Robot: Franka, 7 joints.
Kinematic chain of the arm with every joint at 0, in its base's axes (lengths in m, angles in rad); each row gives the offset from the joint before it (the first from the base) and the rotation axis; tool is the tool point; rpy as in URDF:
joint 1: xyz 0 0 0.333 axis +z
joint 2: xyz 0 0 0 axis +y
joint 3: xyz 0 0 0.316 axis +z
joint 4: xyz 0.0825 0 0 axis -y
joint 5: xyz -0.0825 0 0.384 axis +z
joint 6: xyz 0 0 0 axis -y
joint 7: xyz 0.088 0 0 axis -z
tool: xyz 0 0 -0.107 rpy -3.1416 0 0
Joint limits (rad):
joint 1: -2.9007..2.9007
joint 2: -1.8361..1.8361
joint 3: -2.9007..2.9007
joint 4: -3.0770..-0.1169
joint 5: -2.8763..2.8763
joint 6: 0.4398..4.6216
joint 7: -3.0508..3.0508
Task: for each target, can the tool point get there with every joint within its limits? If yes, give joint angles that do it. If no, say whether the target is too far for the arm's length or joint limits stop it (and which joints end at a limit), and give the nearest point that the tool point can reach.
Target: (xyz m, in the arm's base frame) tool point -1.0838 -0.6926 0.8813
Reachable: no: too far | nearest point -0.6650 -0.4250 0.6694 | short by 0.540 m
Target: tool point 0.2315 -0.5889 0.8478
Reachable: yes | joints -1.0591 0.3494 -0.1515 -0.7821 -0.4112 2.0209 1.3989
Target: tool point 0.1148 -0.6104 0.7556
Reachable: yes | joints 1.9879 -0.9337 0.8736 -0.4502 -0.8789 4.0140 -0.1964
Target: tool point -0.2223 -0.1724 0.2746
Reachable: yes | joints 2.3188 -1.3515 1.3093 -2.7275 1.0860 0.9508 -1.4876
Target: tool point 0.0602 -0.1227 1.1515
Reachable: yes | joints -0.1583 -0.3141 -0.0993 -0.7347 1.2958 3.0841 -0.7318
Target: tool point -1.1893 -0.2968 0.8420
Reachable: no: too far | nearest point -0.7687 -0.1918 0.6620 | short by 0.469 m
